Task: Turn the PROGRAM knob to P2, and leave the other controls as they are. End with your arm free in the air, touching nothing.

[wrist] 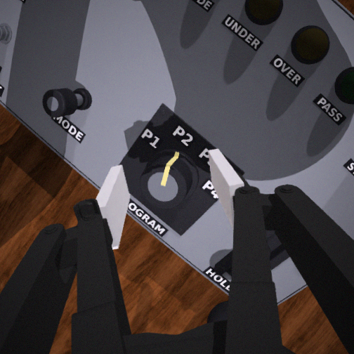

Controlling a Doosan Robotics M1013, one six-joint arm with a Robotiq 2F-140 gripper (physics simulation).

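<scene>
The PROGRAM knob (162, 189), round and dark with a grey cap, stands on a dark square plate (181, 220). Its yellow pointer line (170, 165) looks bent partway along and points up and slightly right, towards the P2 label (182, 135). The P1 label (150, 139) is to the left. The P3 and P4 labels are partly covered by the right finger. My gripper (167, 174) is partly open, with nothing held. Its pale pads show on either side of the knob, with a visible gap on each side; their height relative to the knob is hard to tell.
The MODE switch (65, 102) sticks out at the left. The UNDER lamp (263, 7), OVER lamp (310, 45) and green PASS lamp (347, 85) are at the upper right. The HOLD label (217, 279) is partly hidden below the right finger. A wooden surface (30, 180) lies beyond the panel edge.
</scene>
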